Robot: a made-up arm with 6 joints.
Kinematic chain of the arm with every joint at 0, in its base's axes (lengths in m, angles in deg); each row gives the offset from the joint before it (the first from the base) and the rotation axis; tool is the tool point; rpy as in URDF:
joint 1: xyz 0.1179 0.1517 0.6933 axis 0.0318 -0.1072 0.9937
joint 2: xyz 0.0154 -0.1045 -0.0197 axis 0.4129 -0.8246 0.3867
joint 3: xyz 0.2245 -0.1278 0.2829 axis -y
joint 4: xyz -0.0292 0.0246 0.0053 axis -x
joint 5: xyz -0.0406 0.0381 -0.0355 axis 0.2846 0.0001 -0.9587
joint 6: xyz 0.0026 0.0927 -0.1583 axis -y
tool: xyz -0.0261 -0.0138 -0.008 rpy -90 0 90
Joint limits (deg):
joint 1: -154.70..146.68
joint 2: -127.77..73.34
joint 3: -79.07..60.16
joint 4: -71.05..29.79
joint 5: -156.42..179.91
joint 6: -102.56..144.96
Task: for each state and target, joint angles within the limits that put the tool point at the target. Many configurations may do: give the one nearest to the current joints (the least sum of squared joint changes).
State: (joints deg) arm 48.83 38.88 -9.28 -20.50 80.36 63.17
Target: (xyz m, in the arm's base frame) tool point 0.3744 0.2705 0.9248
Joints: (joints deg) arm 43.84 21.11 15.36 -4.38 93.81 65.60
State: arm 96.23 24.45 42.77 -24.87 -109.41 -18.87
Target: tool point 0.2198 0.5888 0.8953
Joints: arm 114.11 -7.77 60.16 1.17 -133.77 -5.48
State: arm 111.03 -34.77 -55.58 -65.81 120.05 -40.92
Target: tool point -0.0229 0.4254 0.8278
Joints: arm 130.28 -27.09 -61.07 -56.82 122.42 -39.59
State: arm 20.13 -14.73 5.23 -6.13 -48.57 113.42
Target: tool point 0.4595 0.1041 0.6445
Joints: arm 27.47 -25.11 34.95 3.13 -47.75 112.83
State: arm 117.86 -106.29 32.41 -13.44 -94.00 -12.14
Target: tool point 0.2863 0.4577 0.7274
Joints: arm 136.89 -103.10 18.19 -2.06 -95.63 -13.87
